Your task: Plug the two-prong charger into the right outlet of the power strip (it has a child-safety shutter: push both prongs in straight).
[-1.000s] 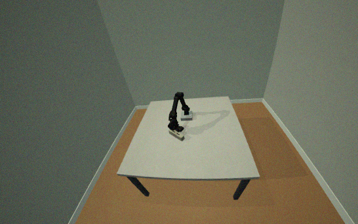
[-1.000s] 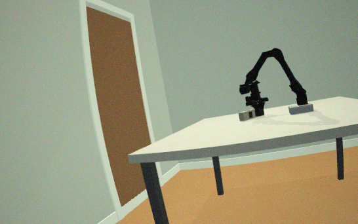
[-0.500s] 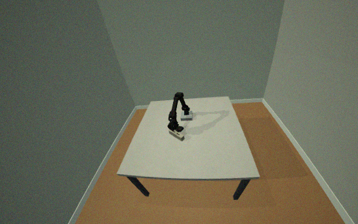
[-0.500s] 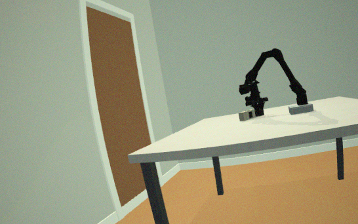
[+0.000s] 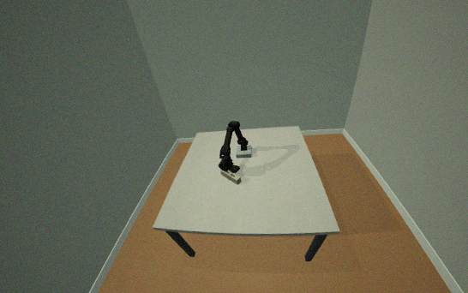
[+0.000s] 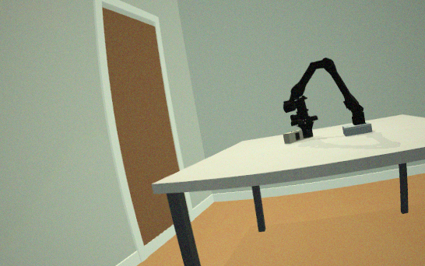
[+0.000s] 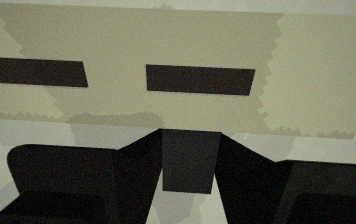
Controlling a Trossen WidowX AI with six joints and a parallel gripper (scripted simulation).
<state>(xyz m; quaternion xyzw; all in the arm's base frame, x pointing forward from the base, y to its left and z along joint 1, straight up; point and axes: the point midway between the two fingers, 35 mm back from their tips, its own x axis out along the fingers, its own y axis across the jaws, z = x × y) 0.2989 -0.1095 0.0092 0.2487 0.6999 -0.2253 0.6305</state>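
The two-prong charger is 1 cm to the right of my gripper tip, 1 cm ahead of it and 1 cm above it.
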